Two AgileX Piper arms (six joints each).
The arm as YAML. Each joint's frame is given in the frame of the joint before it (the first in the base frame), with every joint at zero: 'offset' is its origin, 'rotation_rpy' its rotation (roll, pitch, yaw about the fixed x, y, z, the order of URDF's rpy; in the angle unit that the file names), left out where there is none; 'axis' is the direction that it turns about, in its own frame. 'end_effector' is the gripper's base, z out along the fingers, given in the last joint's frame.
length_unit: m
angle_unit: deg
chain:
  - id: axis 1
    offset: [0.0, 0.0, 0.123]
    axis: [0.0, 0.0, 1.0]
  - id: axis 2
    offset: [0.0, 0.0, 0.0]
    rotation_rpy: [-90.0, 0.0, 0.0]
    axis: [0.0, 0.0, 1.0]
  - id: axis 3
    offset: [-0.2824, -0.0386, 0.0]
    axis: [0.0, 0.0, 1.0]
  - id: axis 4
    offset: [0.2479, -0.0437, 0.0]
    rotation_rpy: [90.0, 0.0, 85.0]
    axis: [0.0, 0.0, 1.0]
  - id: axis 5
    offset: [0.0, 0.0, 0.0]
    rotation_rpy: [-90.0, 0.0, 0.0]
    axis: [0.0, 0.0, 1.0]
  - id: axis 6
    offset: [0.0, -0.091, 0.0]
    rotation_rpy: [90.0, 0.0, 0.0]
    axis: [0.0, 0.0, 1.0]
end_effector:
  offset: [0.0, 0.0, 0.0]
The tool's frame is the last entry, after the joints.
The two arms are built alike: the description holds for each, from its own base.
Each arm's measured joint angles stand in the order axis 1, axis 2, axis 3, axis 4, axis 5, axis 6.
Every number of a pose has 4 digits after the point. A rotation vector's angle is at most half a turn.
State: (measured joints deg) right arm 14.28 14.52 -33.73 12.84 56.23 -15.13; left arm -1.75 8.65 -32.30 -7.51 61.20 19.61
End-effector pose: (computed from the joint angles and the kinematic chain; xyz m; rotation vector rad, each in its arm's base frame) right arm 0.0272 0.0243 0.3075 -0.5158 2.0548 0.2628; left arm 0.0122 -0.0108 0.2947 0.3948 2.0943 0.0237
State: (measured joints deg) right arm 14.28 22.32 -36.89 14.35 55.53 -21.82; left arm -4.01 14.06 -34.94 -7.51 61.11 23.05
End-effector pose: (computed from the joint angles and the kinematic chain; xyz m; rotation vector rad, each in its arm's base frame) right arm 0.0489 0.0316 0.3194 -0.6368 2.0829 0.2315; left arm 0.0247 -0.0122 0.3064 0.5053 2.1181 0.0279
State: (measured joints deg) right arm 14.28 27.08 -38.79 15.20 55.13 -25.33; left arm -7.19 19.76 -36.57 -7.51 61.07 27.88
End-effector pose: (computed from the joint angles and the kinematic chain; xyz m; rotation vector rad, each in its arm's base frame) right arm 0.0635 0.0364 0.3250 -0.7017 2.1014 0.2196; left arm 0.0405 -0.0156 0.3114 0.6674 2.1458 0.0311
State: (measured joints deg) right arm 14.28 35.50 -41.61 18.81 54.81 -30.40; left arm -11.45 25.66 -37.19 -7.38 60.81 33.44
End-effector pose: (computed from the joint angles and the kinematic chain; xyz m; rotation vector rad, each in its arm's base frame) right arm 0.0904 0.0477 0.3293 -0.7901 2.1489 0.2620; left arm 0.0580 -0.0222 0.3095 0.8745 2.1642 0.0283
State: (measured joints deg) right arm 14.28 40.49 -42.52 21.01 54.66 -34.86; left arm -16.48 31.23 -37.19 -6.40 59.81 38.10
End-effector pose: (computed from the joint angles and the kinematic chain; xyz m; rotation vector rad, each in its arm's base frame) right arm 0.1070 0.0547 0.3258 -0.8694 2.1752 0.2819; left arm 0.0746 -0.0312 0.3036 1.0861 2.1577 0.0304
